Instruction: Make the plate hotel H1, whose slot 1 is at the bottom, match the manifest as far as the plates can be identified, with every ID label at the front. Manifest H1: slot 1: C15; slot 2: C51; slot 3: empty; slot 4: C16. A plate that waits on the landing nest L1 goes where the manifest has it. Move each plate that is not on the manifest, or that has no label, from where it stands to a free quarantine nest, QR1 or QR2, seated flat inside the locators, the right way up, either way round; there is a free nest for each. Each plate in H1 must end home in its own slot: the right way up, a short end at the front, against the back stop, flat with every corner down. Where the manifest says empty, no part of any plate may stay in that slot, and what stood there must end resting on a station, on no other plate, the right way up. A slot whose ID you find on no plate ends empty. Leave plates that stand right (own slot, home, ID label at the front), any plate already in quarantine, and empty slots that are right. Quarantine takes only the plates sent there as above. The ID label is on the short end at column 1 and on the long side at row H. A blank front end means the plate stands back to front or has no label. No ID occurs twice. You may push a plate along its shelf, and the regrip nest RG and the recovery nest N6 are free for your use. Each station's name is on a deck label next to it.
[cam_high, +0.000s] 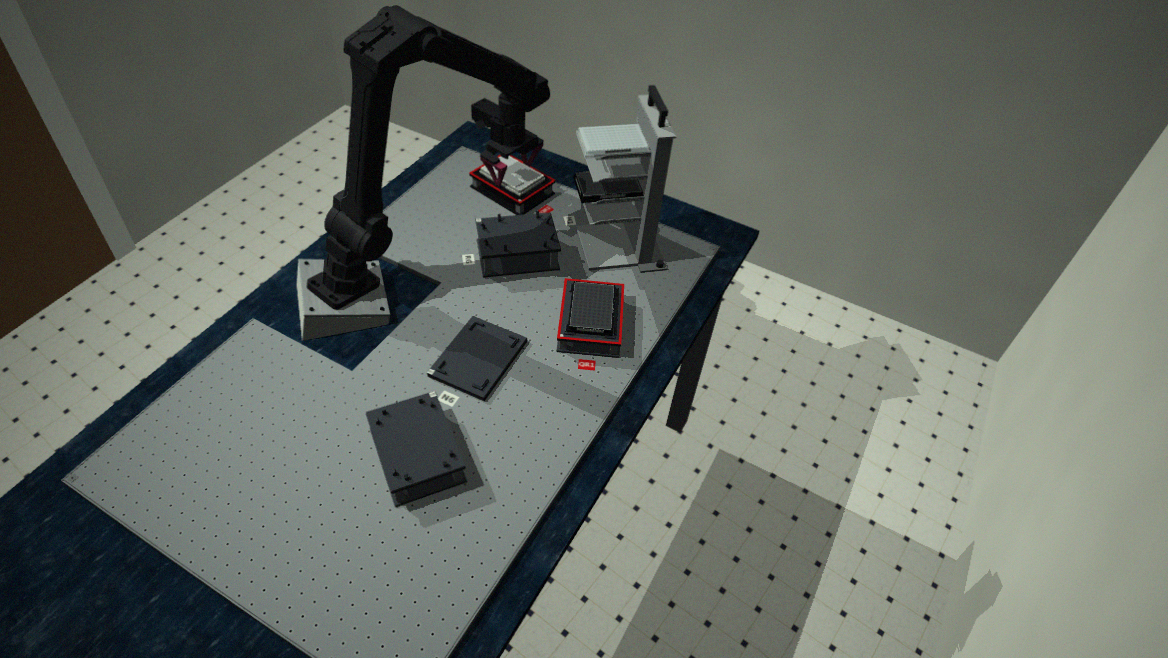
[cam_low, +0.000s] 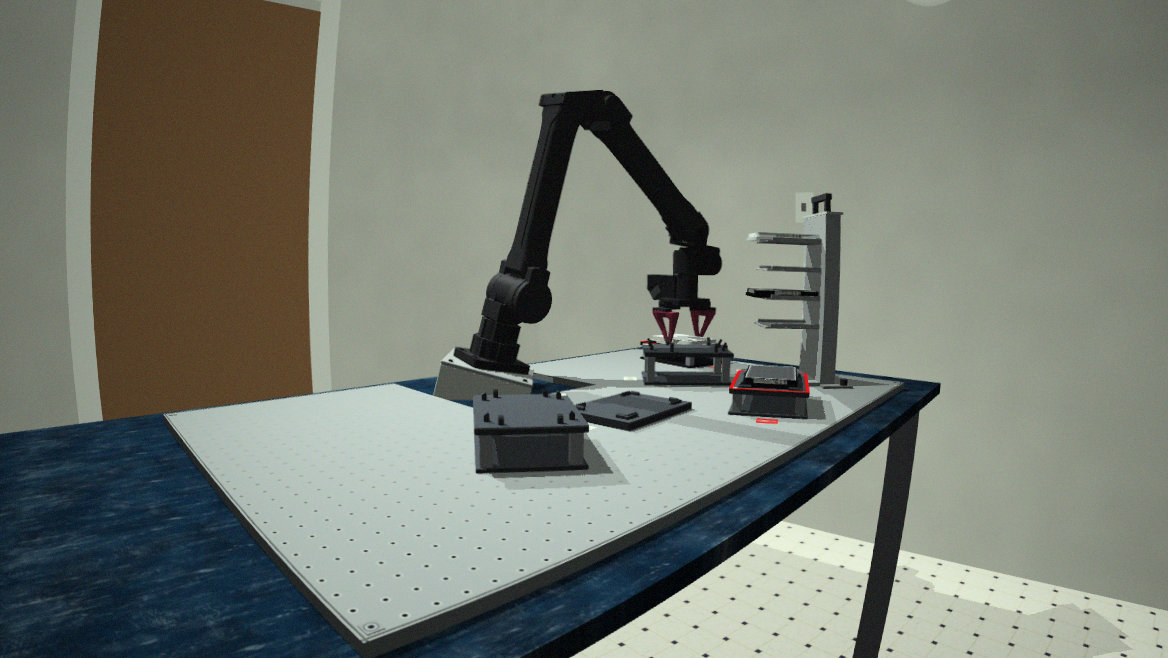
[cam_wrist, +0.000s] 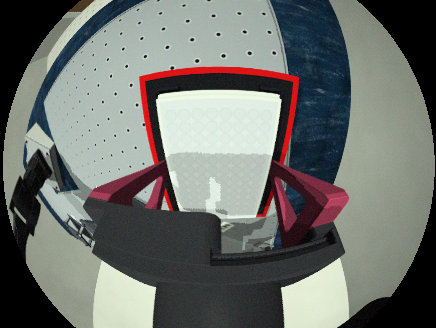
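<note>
My hand is 10 mm above the quarantine nest QR2. Also, from my hand: quarantine nest QR1 (390 mm ahead, 230 mm to the right, 10 mm below); then raised regrip nest RG (170 mm to the right, 150 mm ahead, 10 mm above); then plate hotel H1 (330 mm ahead, 110 mm above, 30 mm to the left).
</note>
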